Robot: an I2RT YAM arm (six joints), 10 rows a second.
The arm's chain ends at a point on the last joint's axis. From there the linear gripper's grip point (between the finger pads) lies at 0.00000 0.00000 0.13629 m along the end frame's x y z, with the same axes.
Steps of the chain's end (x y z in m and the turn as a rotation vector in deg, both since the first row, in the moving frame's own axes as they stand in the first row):
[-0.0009, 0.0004, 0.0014, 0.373, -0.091, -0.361]
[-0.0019, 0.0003, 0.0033, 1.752, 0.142, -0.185]
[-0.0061, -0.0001, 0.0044, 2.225, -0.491, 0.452]
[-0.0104, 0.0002, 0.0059, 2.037, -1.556, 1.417]
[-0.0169, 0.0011, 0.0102, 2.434, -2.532, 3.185]
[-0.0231, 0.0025, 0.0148, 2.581, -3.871, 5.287]
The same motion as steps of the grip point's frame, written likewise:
[-0.0011, -0.0005, 0.0014, 0.373, -0.091, -0.361]
[-0.0016, -0.0039, 0.0032, 1.752, 0.142, -0.185]
[-0.0072, -0.0054, 0.0043, 2.225, -0.491, 0.452]
[-0.0140, -0.0047, 0.0058, 2.037, -1.556, 1.417]
[-0.0228, -0.0049, 0.0099, 2.434, -2.532, 3.185]
[-0.0320, -0.0040, 0.0144, 2.581, -3.871, 5.287]

